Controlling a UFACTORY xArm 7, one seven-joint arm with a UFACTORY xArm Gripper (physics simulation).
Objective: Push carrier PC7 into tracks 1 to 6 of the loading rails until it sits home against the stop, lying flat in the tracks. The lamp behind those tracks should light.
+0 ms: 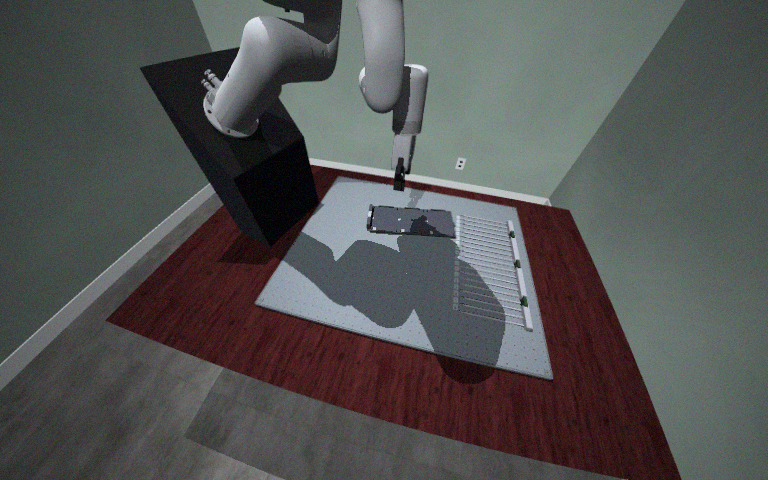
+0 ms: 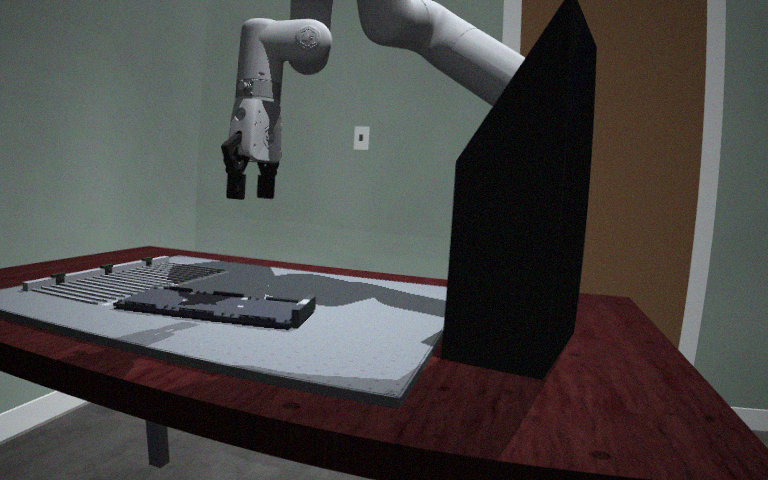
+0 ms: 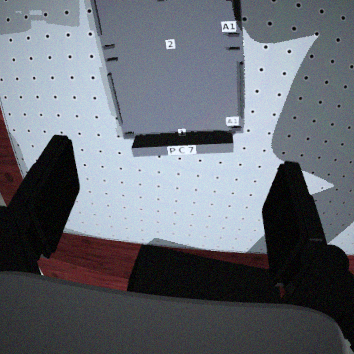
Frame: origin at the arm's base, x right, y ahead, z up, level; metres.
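Where they show: gripper, between the fingertips: (image 1: 401, 181) (image 2: 251, 198) (image 3: 172, 173); arm's base, origin of its link: (image 1: 232, 113) (image 2: 537, 101).
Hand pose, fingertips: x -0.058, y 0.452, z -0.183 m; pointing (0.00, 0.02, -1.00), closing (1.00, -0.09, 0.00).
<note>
Things, the pixels of their top centre, and the offset from my fingertips. "spot": a spot on its surface instead. Level surfaces: height alone.
- Carrier PC7, centre of its top: (image 2: 215, 292) (image 1: 412, 216) dx -0.024, dy +0.051, dz -0.161 m
- lamp, a spot on its surface: (image 2: 58, 279) (image 1: 510, 234) spot: dx -0.027, dy +0.419, dz -0.180 m
- pale pegboard, height of its surface: dz -0.191 m
- dark red table, height of its surface: dz -0.204 m
Carrier PC7 (image 1: 390, 217) (image 2: 209, 304) (image 3: 170, 85), a dark grey flat panel, lies on the pegboard in front of the rails' wall-side end, outside the tracks. Its far end is close to the track entries; contact there is unclear. Its raised end with the PC7 label faces the robot base. The loading rails (image 1: 520, 283) (image 2: 82, 274) have thin white tracks and a white stop bar. The lamp (image 1: 511, 233) (image 2: 58, 278) at the wall-side end is dark green and looks unlit. My gripper (image 1: 399, 188) (image 2: 250, 198) (image 3: 172, 173) is open and empty, well above the board, pointing down.
The pale pegboard (image 1: 283, 294) (image 2: 368, 362) (image 3: 165, 200) lies on the dark red table (image 1: 339, 390) (image 2: 283, 403). The black pedestal (image 1: 277, 198) (image 2: 515, 226) (image 3: 200, 275) stands beyond the carrier's labelled end. Two more green lamps sit along the stop bar. The arm's shadow crosses the board.
</note>
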